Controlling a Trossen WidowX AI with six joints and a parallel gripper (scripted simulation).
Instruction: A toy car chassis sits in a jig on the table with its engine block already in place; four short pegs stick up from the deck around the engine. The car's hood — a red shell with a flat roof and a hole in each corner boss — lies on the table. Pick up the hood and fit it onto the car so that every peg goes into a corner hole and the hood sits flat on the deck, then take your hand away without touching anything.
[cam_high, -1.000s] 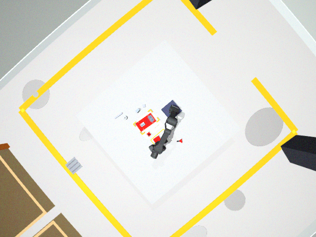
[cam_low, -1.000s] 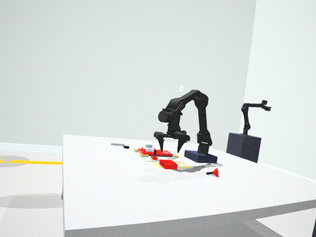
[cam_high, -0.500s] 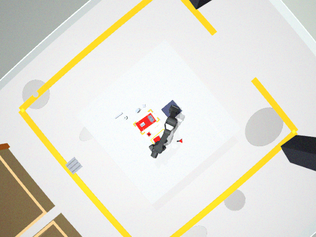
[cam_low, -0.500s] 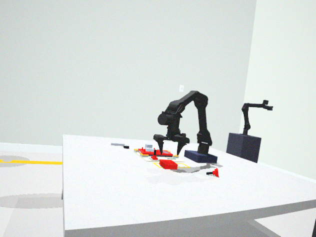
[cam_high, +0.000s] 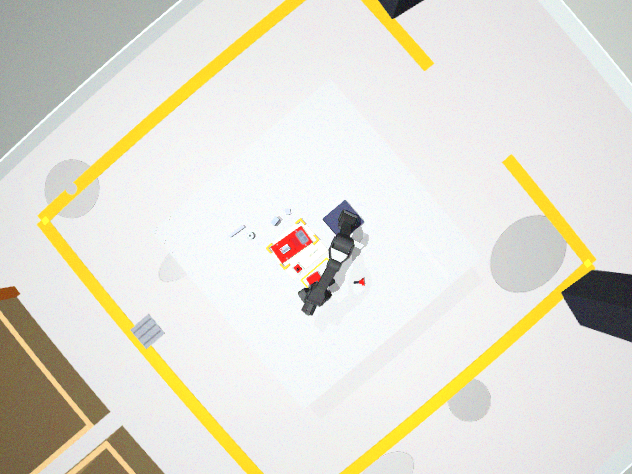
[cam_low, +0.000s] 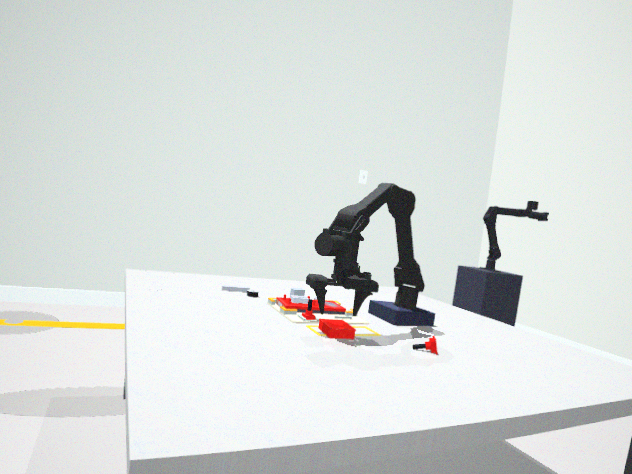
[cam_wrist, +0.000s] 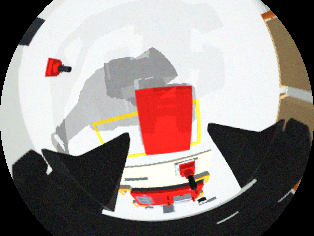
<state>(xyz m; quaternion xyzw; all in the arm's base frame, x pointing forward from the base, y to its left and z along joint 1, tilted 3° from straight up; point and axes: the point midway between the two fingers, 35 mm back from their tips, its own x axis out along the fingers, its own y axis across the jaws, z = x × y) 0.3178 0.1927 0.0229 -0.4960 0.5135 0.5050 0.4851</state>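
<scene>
Now: the red hood 30 mm below my gripper tip.
</scene>
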